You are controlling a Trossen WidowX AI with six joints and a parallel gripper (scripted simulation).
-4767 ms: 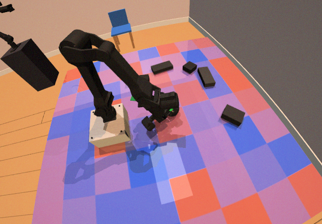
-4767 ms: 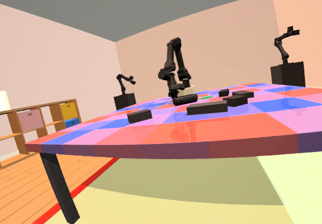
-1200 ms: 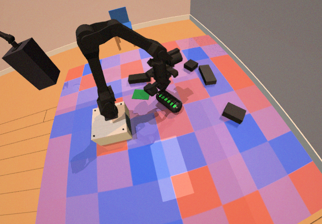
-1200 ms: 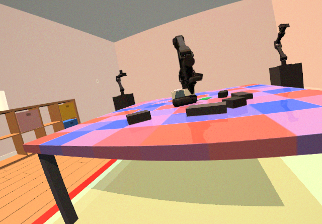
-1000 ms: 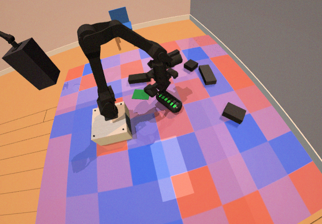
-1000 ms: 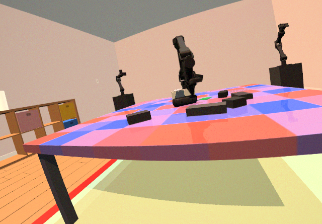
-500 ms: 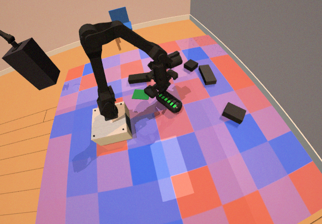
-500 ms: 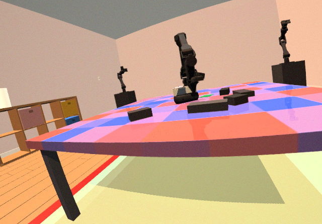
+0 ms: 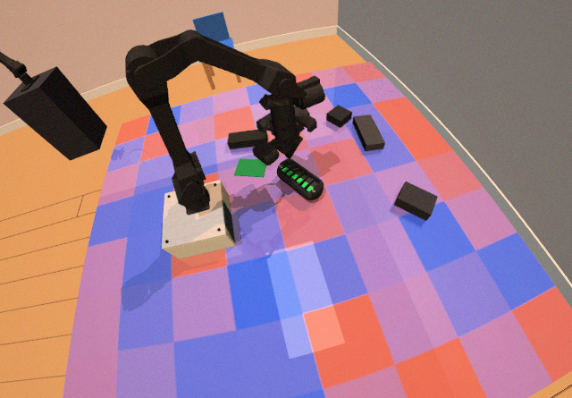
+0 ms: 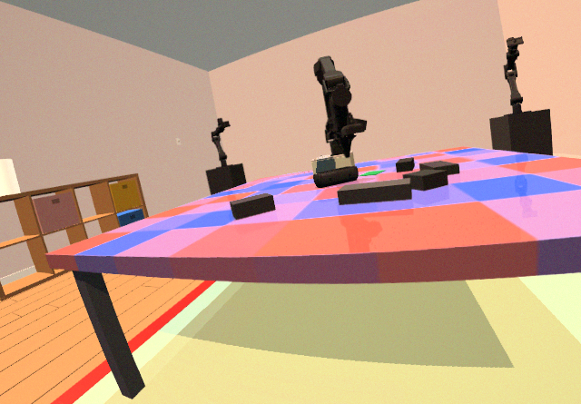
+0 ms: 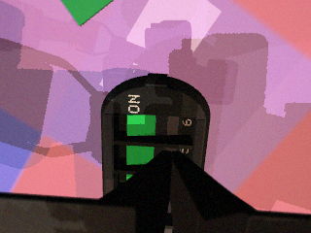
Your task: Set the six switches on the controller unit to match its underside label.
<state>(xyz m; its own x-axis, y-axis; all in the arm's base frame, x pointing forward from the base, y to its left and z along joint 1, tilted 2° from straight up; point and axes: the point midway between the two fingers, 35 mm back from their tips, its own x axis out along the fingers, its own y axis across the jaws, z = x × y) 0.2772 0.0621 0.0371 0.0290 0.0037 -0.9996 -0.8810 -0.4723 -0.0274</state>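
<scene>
Now: gripper tip 120 mm past the flat green square, 70 mm to the right of it and 80 mm above it. From my gripper tip the other things lie so: small cube 250 mm ahead, 190 mm to the left, 60 mm below.
</scene>
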